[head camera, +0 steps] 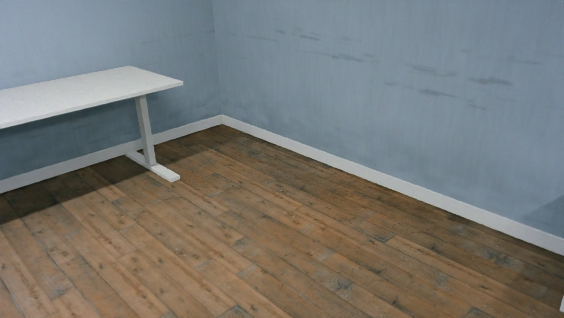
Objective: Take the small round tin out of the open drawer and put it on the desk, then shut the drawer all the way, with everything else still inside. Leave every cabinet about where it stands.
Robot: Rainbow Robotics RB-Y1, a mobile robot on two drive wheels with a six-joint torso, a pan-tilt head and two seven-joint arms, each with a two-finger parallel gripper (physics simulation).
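Frame: origin at the robot's base, x back, y right, z up, level; millimetres.
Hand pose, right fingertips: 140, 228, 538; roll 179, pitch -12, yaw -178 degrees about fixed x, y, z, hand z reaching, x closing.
After its pixels a point has its place, as x, y, z.
The white desk (95,92) {-2406, -1620, 721} stands at the left in the head view, along the blue wall. Its left part runs out of the frame. One of its legs (144,130) {-2779, -1523, 324} shows, with a flat foot on the floor. The small round tin, the open drawer and its cabinet do not show in this view. Neither of my grippers is in view, so their state is hidden.
Two blue walls (375,90) {-2778, 139, 658} meet in a corner behind the desk's right end. A white baseboard (350,168) {-2871, -1, 39} runs along them. The wooden floor (260,225) {-2104, -527, 0} stretches in front. A small piece of a white object (562,304) {-1145, 710, 397} shows at the lower right edge.
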